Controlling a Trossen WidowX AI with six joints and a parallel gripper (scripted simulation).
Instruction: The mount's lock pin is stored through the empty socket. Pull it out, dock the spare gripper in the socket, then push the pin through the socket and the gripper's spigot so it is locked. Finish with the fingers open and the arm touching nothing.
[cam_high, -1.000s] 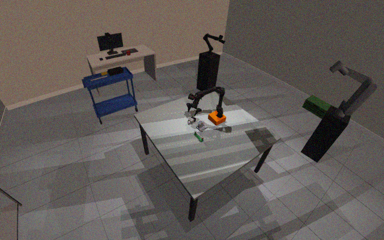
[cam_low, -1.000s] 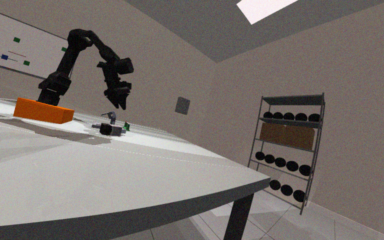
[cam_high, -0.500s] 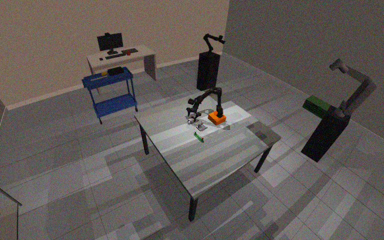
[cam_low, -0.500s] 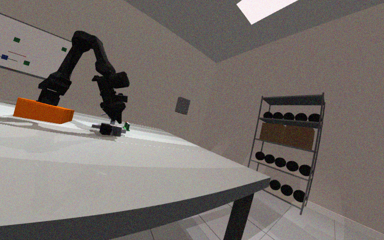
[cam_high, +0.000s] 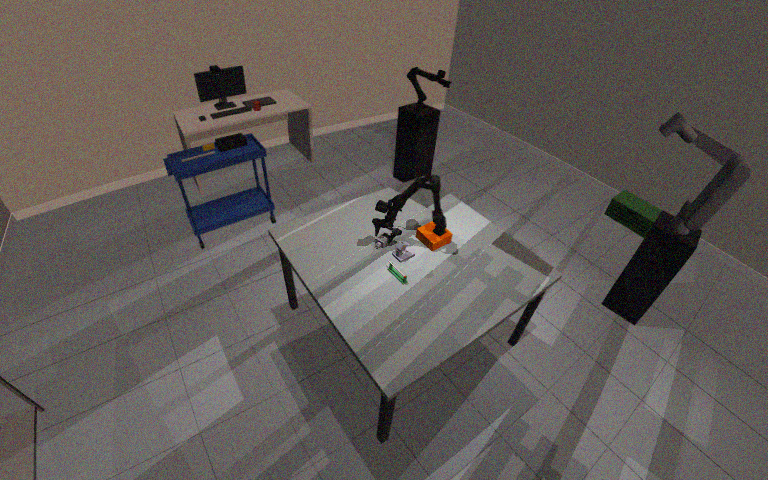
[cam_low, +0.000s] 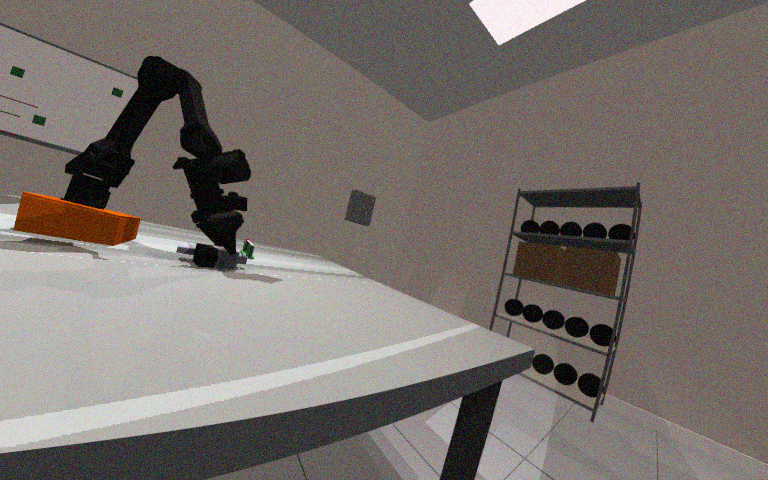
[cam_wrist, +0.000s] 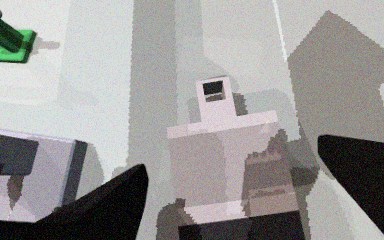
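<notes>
My gripper tip is 10 mm past the spare gripper and 20 mm above it. From my gripper tip the other things lie so: grey mount: 30 mm behind, 150 mm to the left, 10 mm above; then green bracket: 110 mm ahead, 250 mm to the left, 20 mm below.
</notes>
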